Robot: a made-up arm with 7 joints. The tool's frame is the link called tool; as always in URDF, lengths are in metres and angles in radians. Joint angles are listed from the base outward.
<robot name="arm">
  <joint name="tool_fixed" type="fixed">
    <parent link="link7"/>
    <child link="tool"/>
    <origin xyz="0 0 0" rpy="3.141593 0 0"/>
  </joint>
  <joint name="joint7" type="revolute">
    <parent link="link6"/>
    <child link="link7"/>
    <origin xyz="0 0 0.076" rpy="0 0 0"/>
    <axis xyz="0 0 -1"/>
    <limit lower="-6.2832" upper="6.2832"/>
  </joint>
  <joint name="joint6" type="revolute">
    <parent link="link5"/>
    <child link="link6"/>
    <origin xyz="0 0 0.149" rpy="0 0 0"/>
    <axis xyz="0 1 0"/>
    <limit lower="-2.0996" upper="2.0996"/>
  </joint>
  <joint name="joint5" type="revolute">
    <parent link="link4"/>
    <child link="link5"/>
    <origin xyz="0 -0.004 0.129" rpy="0 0 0"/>
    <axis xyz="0 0 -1"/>
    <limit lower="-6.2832" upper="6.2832"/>
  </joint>
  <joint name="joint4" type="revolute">
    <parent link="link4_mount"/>
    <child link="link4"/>
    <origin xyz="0 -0.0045 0.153" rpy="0 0 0"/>
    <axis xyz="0 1 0"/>
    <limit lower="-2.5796" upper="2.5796"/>
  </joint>
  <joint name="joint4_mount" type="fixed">
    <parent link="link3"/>
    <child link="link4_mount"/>
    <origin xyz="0 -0.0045 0.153" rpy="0 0 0"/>
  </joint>
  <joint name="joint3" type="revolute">
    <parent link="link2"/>
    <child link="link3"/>
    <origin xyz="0 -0.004 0.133" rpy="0 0 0"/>
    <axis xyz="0 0 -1"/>
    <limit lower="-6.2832" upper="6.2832"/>
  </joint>
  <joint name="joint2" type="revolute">
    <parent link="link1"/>
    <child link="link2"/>
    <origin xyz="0 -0.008 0.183" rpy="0 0 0"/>
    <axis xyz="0 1 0"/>
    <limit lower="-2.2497" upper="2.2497"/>
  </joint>
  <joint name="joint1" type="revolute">
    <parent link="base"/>
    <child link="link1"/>
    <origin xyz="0 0 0.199" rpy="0 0 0"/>
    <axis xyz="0 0 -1"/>
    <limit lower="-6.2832" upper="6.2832"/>
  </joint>
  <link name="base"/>
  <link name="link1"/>
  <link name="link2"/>
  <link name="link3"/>
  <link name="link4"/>
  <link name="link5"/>
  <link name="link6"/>
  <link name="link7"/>
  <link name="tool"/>
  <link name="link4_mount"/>
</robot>
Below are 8 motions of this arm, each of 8 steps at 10 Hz.
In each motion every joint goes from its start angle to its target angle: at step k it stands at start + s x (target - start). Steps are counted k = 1, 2, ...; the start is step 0. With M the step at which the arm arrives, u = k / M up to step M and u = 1 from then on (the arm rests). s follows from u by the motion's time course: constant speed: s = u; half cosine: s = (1 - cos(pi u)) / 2; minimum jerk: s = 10 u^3 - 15 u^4 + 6 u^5.
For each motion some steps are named. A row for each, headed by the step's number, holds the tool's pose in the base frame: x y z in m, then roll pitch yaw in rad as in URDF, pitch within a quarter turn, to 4 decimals.
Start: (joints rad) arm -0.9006 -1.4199 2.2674 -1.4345 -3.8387 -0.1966 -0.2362
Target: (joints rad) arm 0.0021 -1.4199 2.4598 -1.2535 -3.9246 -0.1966 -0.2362
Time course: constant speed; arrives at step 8
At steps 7, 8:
7: -0.5271 0.1495 0.7147 2.6504 0.3579 1.2474
8: -0.5137 0.2000 0.7190 2.6504 0.3317 1.1535

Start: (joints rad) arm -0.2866 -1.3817 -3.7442 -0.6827 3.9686 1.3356 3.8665
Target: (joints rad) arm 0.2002 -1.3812 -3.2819 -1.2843 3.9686 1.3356 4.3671
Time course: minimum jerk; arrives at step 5
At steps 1, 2, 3, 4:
1: -0.5780 -0.0704 0.7136 -2.7730 -0.3714 2.0611
2: -0.5367 -0.0059 0.7392 -2.5867 -0.4290 1.6560
3: -0.4653 0.0505 0.7624 -2.2674 -0.4079 1.1103
4: -0.4143 0.0684 0.7672 -2.0392 -0.3198 0.7782

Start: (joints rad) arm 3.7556 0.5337 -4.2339 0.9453 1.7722 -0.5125 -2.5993
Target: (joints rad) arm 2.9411 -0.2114 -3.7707 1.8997 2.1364 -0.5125 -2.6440
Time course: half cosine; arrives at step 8
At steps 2, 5, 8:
2: 0.0351 0.3081 0.9789 -2.7189 1.2571 1.6221
5: 0.2374 0.2546 0.7971 -1.1877 0.8782 3.0603
8: 0.2577 0.2716 0.6321 -0.8425 0.4719 -2.8527

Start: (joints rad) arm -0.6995 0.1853 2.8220 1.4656 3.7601 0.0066 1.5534
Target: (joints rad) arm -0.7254 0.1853 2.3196 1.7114 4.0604 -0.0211 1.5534
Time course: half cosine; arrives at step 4
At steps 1, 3, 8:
1: -0.0955 -0.2585 0.8987 -1.8875 0.6931 -0.6677
3: 0.0175 -0.3059 0.8256 -1.6112 0.9824 -0.1534
8: 0.0422 -0.3086 0.8096 -1.5237 1.0367 -0.0117

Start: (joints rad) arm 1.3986 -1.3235 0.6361 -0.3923 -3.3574 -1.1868 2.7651
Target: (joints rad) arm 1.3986 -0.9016 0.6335 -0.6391 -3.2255 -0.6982 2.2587
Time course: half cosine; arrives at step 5
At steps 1, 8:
1: -0.0997 0.7268 0.5464 -2.9239 -0.5874 -1.3616
8: -0.0383 0.6660 0.7336 2.8109 -0.7690 -0.9530

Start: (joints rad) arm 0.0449 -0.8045 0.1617 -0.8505 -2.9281 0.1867 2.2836
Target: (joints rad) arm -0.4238 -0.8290 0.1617 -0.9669 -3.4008 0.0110 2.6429
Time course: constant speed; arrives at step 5
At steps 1, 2, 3, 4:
1: -0.6664 -0.0113 0.6352 1.1081 -0.9772 1.8508
2: -0.6631 -0.0742 0.6262 1.1305 -0.9562 1.9365
3: -0.6537 -0.1362 0.6174 1.1541 -0.9364 2.0153
4: -0.6383 -0.1964 0.6087 1.1773 -0.9178 2.0884

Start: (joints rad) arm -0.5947 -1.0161 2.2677 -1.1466 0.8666 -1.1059 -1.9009
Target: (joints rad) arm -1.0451 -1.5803 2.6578 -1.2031 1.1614 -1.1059 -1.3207
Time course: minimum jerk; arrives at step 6
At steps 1, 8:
1: -0.3868 -0.0368 0.8460 2.3495 -0.4343 -1.3030
8: -0.3382 -0.4150 0.6663 2.6192 -0.0089 -1.7799

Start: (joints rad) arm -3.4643 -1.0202 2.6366 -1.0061 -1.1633 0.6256 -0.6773
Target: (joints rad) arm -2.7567 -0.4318 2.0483 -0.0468 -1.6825 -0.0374 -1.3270
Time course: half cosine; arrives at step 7
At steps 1, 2, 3, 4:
1: 0.4198 0.0171 0.9426 -2.9353 0.0439 2.5336
2: 0.4203 -0.0336 0.9685 -3.0233 -0.0601 2.6846
3: 0.4078 -0.0937 1.0038 3.1115 -0.1565 2.9330
4: 0.3794 -0.1363 1.0413 2.9507 -0.1972 -3.0508

